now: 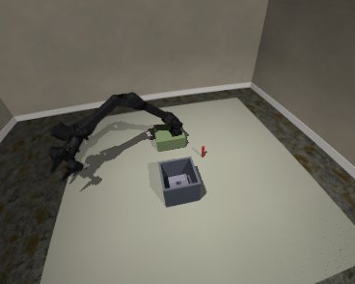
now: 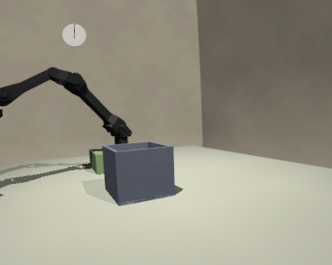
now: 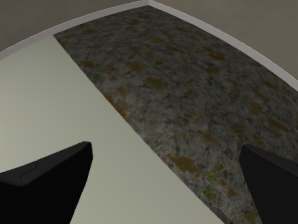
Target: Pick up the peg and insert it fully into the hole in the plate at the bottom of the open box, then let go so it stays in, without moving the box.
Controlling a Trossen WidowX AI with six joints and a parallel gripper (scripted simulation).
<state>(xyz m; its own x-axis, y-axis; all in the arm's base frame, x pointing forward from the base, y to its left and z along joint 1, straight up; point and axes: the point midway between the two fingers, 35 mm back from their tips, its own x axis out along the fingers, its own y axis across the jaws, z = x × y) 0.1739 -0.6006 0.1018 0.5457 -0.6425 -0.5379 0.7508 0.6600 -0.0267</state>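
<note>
Right now the red peg is 70 cm to the left of my hand and 15 cm below it. Round my hand: pale plate 50 cm to the left, 16 cm ahead, 14 cm below.
</note>
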